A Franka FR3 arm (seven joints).
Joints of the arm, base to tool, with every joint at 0 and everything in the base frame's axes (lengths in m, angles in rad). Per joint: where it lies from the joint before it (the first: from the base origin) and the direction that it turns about. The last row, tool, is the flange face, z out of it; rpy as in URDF.
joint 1: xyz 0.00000 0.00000 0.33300 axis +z
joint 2: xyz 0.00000 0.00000 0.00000 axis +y
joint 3: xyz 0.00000 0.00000 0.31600 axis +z
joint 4: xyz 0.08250 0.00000 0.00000 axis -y
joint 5: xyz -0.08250 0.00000 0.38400 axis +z
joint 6: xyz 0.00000 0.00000 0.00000 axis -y
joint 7: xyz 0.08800 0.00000 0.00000 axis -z
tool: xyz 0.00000 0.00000 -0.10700 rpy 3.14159 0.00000 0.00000
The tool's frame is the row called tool.
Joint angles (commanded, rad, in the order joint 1, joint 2, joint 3, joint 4, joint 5, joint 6, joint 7), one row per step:
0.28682, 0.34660, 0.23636, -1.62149, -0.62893, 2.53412, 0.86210
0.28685, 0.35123, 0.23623, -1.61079, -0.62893, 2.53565, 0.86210
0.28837, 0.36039, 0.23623, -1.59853, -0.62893, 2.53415, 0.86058
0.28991, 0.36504, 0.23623, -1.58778, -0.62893, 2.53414, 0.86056
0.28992, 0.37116, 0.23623, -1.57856, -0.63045, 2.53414, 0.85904
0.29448, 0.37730, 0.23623, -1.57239, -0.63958, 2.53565, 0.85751
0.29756, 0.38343, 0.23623, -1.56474, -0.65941, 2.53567, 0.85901
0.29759, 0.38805, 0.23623, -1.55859, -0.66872, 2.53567, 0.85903
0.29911, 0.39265, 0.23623, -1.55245, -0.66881, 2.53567, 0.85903
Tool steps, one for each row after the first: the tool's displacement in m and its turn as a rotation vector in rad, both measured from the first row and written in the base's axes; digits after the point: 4 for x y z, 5 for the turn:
0.0020, 0.0005, 0.0025, 0.00478, -0.00585, -0.00022
0.0043, 0.0019, 0.0024, 0.00625, -0.00685, 0.00074
0.0057, 0.0032, 0.0047, 0.01014, -0.01174, 0.00140
0.0077, 0.0036, 0.0053, 0.01067, -0.01470, 0.00234
0.0077, 0.0070, 0.0043, 0.00460, -0.01958, 0.01160
0.0083, 0.0095, 0.0039, -0.00818, -0.02985, 0.02017
0.0096, 0.0098, 0.0038, -0.01392, -0.03527, 0.02304
0.0105, 0.0111, 0.0038, -0.01231, -0.03625, 0.02401

